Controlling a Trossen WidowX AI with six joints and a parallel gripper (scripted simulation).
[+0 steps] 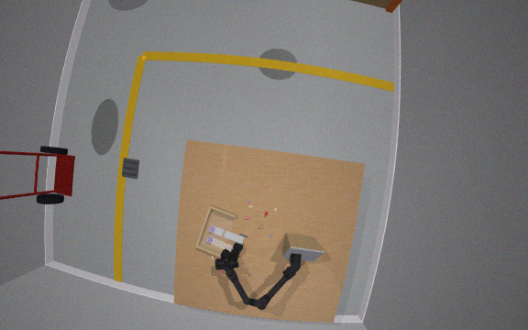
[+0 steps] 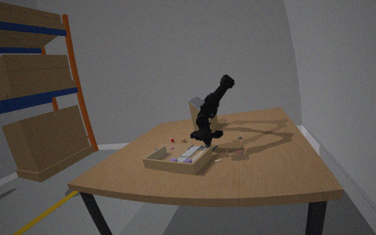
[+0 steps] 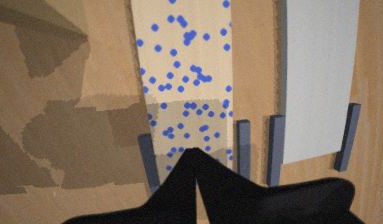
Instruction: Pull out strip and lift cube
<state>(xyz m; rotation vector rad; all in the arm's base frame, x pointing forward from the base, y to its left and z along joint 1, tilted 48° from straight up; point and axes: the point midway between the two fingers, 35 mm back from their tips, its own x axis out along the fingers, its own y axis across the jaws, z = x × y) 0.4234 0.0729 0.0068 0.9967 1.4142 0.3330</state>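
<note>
Right now the pale grey strip is 1 cm ahead of my gripper tip and 11 cm to the right of it. Also, from my gripper tip: red block: 21 cm behind, 29 cm to the right, 1 cm above.
</note>
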